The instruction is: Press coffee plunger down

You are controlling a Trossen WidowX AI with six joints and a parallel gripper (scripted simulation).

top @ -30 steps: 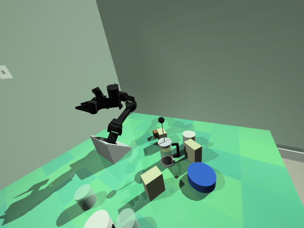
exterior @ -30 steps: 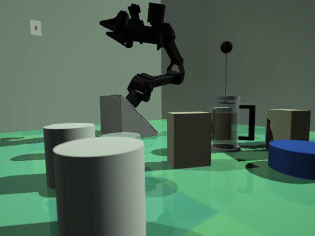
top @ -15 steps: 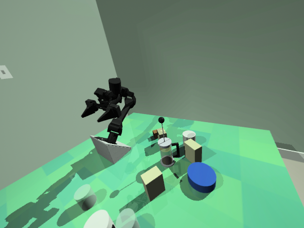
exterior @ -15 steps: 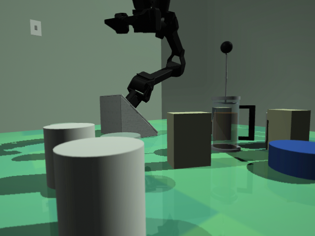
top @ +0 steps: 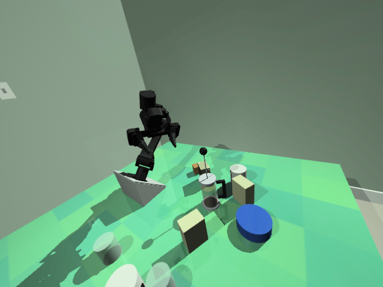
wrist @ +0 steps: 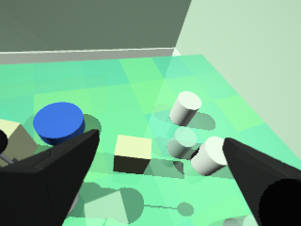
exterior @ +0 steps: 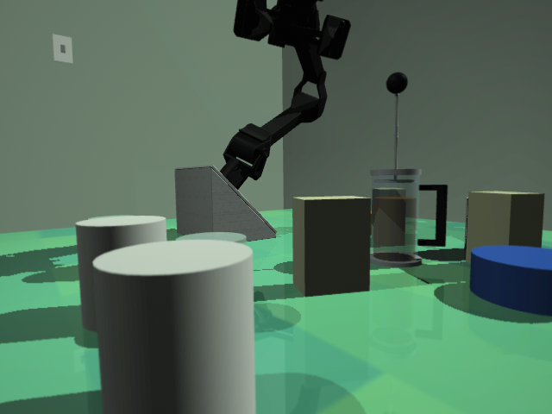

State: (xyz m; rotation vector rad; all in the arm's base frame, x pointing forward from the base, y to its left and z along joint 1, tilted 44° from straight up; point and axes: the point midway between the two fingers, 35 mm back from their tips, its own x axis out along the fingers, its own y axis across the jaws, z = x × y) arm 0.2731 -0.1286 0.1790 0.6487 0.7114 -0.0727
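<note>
The glass coffee press lies 200 mm below my gripper tip, 150 mm to the left of it and 60 mm ahead of it. From my gripper tip the other things lie so: blue disc (320 mm below, 240 mm ahead, 140 mm to the left).
</note>
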